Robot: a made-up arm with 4 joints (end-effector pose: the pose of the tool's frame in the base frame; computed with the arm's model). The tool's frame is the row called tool.
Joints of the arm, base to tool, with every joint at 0 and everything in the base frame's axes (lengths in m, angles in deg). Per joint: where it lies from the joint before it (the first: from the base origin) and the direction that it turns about. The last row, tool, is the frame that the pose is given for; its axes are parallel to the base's.
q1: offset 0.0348 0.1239 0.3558 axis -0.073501 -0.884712 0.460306
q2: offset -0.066 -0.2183 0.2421 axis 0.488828 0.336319 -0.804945
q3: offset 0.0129 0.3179 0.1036 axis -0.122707 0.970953 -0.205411
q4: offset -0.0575 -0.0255 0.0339 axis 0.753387 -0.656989 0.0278
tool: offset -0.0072 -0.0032 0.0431
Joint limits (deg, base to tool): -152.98..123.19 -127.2..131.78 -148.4..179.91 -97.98..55
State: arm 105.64 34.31 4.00 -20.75
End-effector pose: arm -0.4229 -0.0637 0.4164 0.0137 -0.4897 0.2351 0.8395
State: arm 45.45 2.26 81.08 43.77
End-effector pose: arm -0.2780 0.1560 0.6904 0.1228 0.0558 -0.0747 0.9880
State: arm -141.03 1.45 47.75 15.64
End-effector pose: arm 0.3266 -0.1736 0.1492 0.1105 0.8765 -0.4686 0.0051
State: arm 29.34 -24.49 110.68 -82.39
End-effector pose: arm -0.2297 0.2143 0.5462 -0.5791 0.7894 -0.0242 0.2025
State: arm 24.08 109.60 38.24 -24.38
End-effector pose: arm 0.1659 -0.2779 0.7955 0.5211 0.5827 -0.2199 0.5836
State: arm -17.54 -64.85 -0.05 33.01
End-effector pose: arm -0.2715 0.0750 0.6554 0.0699 -0.1281 0.4403 0.8859
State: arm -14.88 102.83 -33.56 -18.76
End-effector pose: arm 0.2770 -0.2213 0.7201 0.1538 0.2635 -0.7068 0.6383
